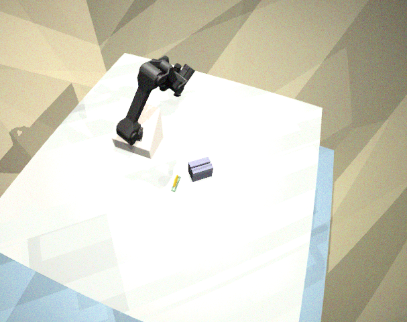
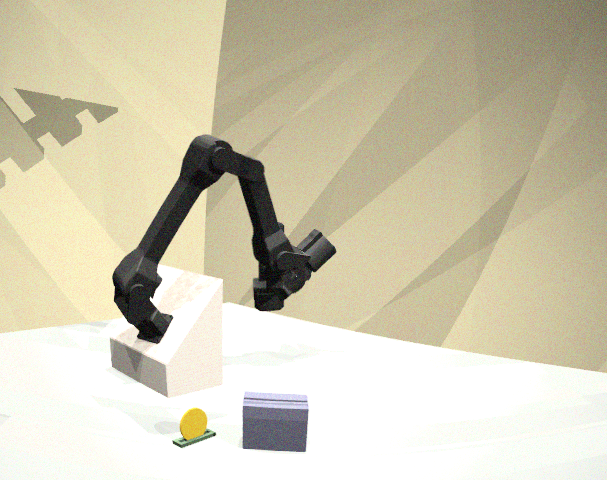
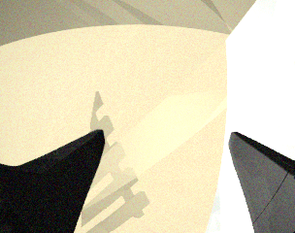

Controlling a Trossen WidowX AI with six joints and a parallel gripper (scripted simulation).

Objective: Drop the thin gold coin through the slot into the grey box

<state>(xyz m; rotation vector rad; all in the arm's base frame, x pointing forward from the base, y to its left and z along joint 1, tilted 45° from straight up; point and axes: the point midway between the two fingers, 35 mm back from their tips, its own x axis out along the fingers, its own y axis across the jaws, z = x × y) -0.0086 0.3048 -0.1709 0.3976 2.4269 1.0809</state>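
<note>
Right now the gold coin is 28 cm ahead of my gripper tip, 49 cm to the right of it and 17 cm below it.
</note>
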